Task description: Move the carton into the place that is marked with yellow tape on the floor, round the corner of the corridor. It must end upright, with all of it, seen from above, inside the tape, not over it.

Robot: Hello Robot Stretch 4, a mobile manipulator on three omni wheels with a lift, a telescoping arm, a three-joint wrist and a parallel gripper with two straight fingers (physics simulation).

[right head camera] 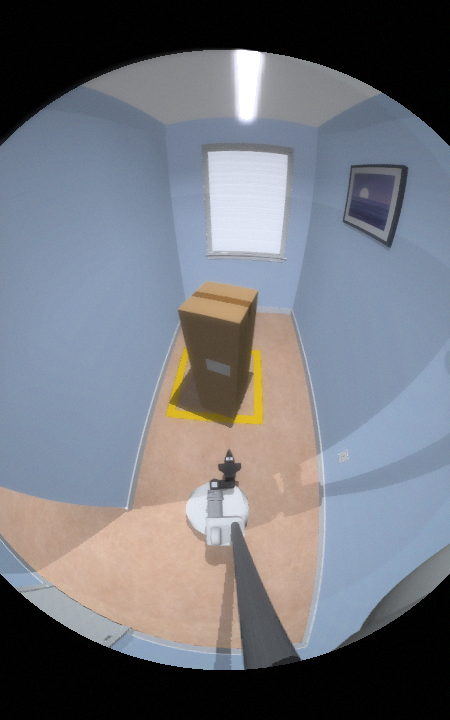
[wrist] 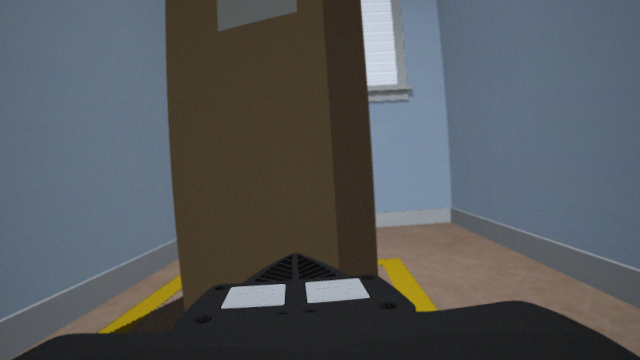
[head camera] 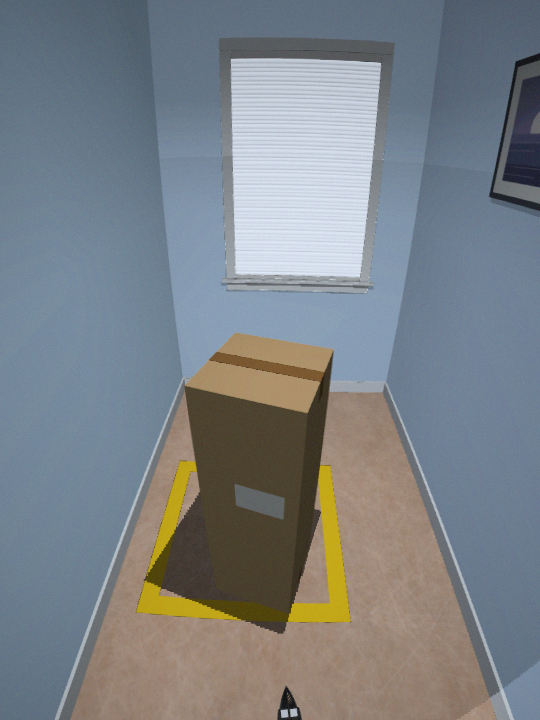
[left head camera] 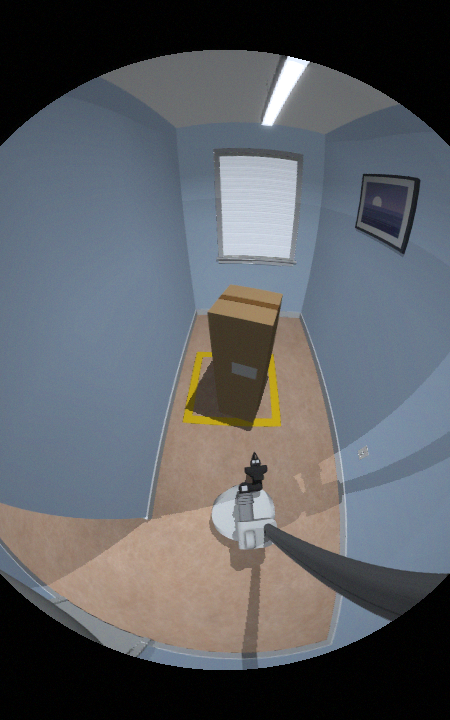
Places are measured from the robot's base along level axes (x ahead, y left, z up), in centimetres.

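Pixels of known places: gripper, fingertip midpoint: (right head camera: 228, 448) (wrist: 296, 277) (head camera: 285, 687) (left head camera: 253, 451).
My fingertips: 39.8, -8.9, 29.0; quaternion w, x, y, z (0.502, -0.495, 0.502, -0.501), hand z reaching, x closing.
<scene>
Behind a point stands the place of what it marks, as x, y, z.
The tall brown carton (head camera: 249, 453) @[79.4, -2.2, 83.1] (left head camera: 241, 345) @[79.1, -2.8, 83.7] (right head camera: 214, 339) @[78.6, -4.0, 86.2] (wrist: 250, 150) @[79.2, -2.6, 38.1] stands upright on the floor, turned a little against the yellow tape (head camera: 332, 540) @[105.0, -39.8, -2.7] (left head camera: 273, 392) @[101.8, -39.2, -2.7] (right head camera: 258, 382) @[109.7, -41.2, -2.7] (wrist: 407, 285) @[121.2, -41.9, -2.7]. Most of its foot is inside the tape, but its near right bottom corner reaches over the near strip. Its shadow covers part of the left and near strips; its far foot edges are hidden. My gripper (head camera: 285, 689) @[39.8, -8.9, 29.0] (left head camera: 254, 454) @[39.8, -8.9, 29.0] (right head camera: 229, 451) @[39.8, -8.9, 29.0] (wrist: 296, 277) @[39.8, -8.9, 29.0] is shut and empty, low in front of the carton and apart from it, pointing at its near face.
Blue walls run close along both sides, with white baseboards. The end wall with a window (head camera: 302, 168) @[226.5, -38.3, 144.3] (left head camera: 258, 207) @[226.6, -38.7, 139.5] (right head camera: 245, 201) @[226.7, -36.7, 140.5] is beyond the carton. A framed picture (left head camera: 387, 212) @[104.1, -89.0, 160.9] (right head camera: 374, 204) @[103.6, -89.0, 160.7] hangs on the right wall. The left wall's corner (left head camera: 147, 517) @[-6.4, 67.9, 5.4] (right head camera: 127, 508) @[-7.1, 67.9, 5.5] is beside my base (left head camera: 222, 515) @[-0.6, 13.3, 18.7] (right head camera: 197, 509) @[-0.2, 12.3, 18.8].
</scene>
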